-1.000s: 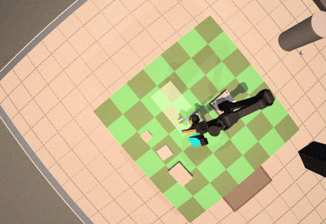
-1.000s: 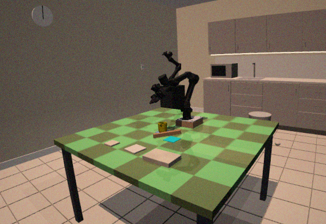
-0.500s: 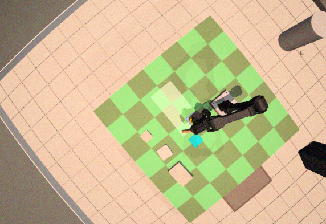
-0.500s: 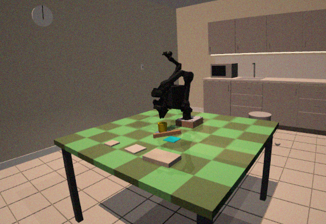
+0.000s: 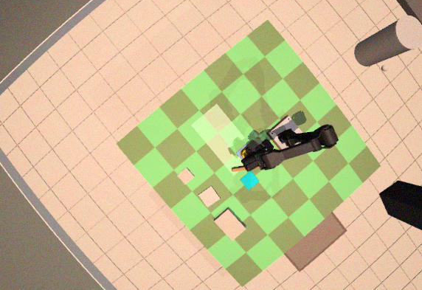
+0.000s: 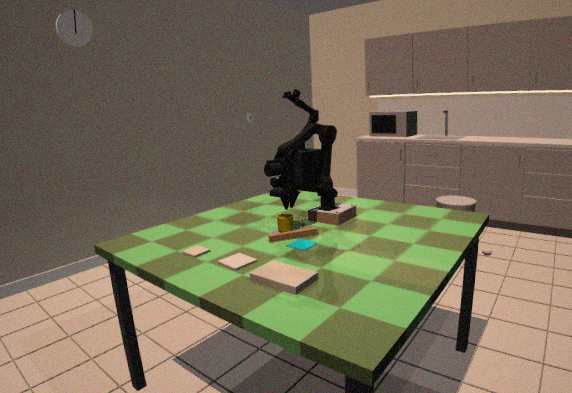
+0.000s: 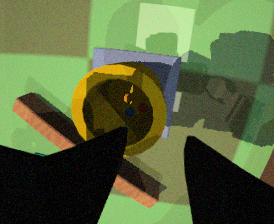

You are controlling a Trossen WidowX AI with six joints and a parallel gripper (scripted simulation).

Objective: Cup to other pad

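My gripper tip is 20 mm short of the yellow cup and 60 mm above it. Also, from my gripper tip: wooden bar (60 mm ahead, 90 mm to the left, 90 mm below); then cyan pad (90 mm ahead, 170 mm to the left, 110 mm below).
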